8 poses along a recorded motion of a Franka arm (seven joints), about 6.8 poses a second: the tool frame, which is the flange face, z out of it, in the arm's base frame.
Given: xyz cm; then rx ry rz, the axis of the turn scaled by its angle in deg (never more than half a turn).
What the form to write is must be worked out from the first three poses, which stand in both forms.
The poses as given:
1: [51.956 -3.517 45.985 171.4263 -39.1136 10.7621]
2: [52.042 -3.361 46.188 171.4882 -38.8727 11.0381]
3: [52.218 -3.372 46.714 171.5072 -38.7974 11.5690]
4: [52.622 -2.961 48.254 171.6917 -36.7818 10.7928]
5: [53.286 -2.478 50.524 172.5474 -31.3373 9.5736]
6: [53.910 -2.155 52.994 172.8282 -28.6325 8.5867]
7: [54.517 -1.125 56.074 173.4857 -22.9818 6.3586]
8: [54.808 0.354 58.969 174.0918 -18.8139 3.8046]
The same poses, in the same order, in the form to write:
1: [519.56 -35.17 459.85 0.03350 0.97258 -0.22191 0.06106]
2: [520.42 -33.61 461.88 0.03329 0.97280 -0.22051 0.06262]
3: [522.18 -33.72 467.14 0.03297 0.97272 -0.22004 0.06561]
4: [526.22 -29.61 482.54 0.03561 0.97535 -0.20895 0.06131]
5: [532.86 -24.78 505.24 0.03812 0.98173 -0.17830 0.05447]
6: [539.10 -21.55 529.94 0.04018 0.98457 -0.16311 0.04892]
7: [545.17 -11.25 560.74 0.04260 0.98979 -0.13112 0.03628]
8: [548.08 3.54 589.69 0.04234 0.99309 -0.10732 0.02170]
